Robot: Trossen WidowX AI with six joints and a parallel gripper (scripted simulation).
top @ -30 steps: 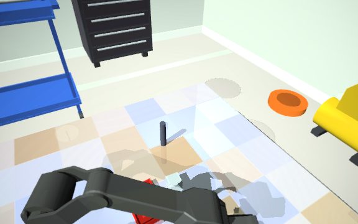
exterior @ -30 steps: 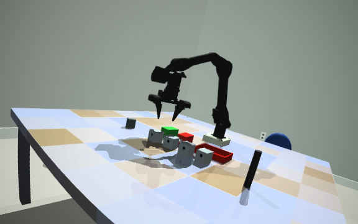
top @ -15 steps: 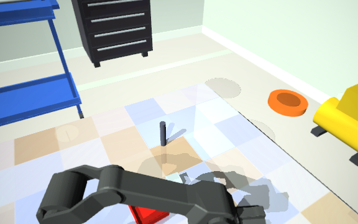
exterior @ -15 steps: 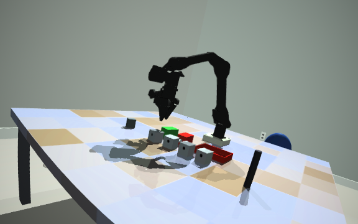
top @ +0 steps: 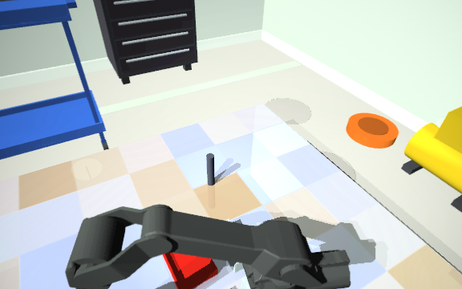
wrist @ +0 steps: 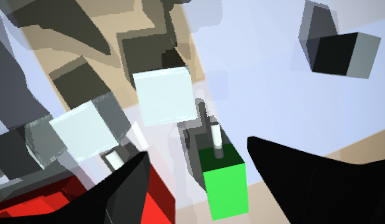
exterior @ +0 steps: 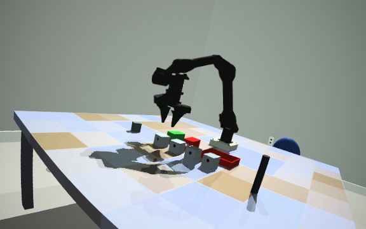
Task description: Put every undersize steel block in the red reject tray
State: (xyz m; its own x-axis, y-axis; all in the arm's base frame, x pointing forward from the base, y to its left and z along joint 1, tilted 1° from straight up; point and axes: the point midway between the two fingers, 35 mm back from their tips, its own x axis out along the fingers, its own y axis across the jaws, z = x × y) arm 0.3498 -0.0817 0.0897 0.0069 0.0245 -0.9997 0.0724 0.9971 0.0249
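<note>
The red reject tray lies 220 mm to the left of my gripper tip, 120 mm behind it and 80 mm below it. Also, from my gripper tip: green GO gauge 60 mm below, 60 mm behind, 20 mm to the right.
</note>
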